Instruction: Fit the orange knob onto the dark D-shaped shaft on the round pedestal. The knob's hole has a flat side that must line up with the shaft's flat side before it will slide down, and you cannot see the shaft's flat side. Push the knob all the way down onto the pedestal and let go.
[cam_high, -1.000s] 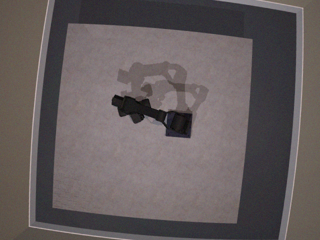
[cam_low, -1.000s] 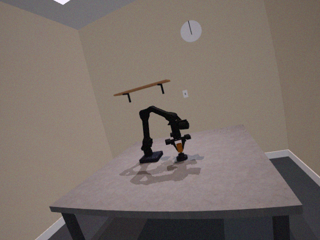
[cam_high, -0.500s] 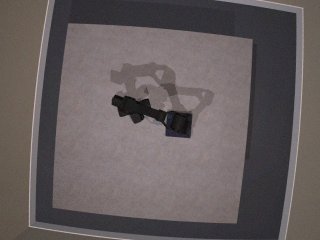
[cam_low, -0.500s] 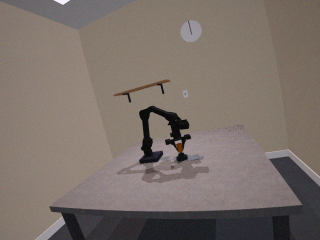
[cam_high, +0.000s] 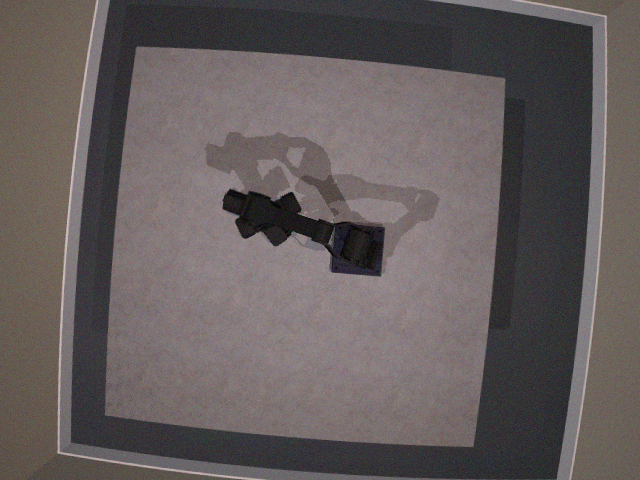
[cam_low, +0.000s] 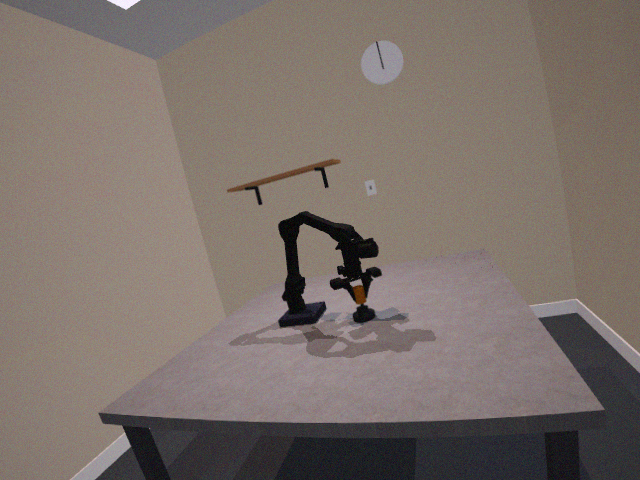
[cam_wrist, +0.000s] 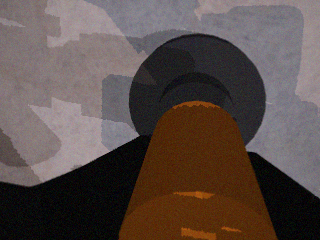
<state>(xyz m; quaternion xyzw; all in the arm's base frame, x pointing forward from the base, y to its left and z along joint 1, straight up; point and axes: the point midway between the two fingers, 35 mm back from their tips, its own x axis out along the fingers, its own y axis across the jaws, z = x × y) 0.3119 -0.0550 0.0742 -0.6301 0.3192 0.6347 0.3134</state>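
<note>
Now: gripper tip 20 mm below the orange knob. Also, from my gripper tip: round dark pedestal 40 mm below.
</note>
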